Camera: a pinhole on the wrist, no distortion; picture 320 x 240 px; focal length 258.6 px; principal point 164.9 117.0 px. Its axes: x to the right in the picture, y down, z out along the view. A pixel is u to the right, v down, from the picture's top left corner.
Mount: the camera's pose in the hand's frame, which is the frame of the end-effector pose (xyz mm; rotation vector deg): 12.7 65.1 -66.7 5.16 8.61 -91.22
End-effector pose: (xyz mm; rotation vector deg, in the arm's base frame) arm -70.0 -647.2 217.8 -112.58 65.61 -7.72
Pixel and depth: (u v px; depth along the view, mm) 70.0 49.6 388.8
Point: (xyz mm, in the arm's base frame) -50.8 -420.3 -87.1
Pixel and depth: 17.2 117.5 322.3
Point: -55.0 -546.7 -110.6
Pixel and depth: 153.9 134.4 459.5
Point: 137.1 -460.7 -60.4
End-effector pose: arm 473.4 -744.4 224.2 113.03 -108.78 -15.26
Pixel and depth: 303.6 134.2 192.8
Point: 493.8 -788.7 103.7
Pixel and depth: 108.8 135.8 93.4
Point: 398.9 -772.2 230.0
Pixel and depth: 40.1 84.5 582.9
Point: 17.2 -795.3 -179.8
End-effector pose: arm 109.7 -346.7 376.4 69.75 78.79 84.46
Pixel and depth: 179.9 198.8 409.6
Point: 386.6 -109.2 362.3
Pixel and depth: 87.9 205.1 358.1
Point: 368.1 -139.8 498.1
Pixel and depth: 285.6 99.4 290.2
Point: 295.0 -281.4 257.5
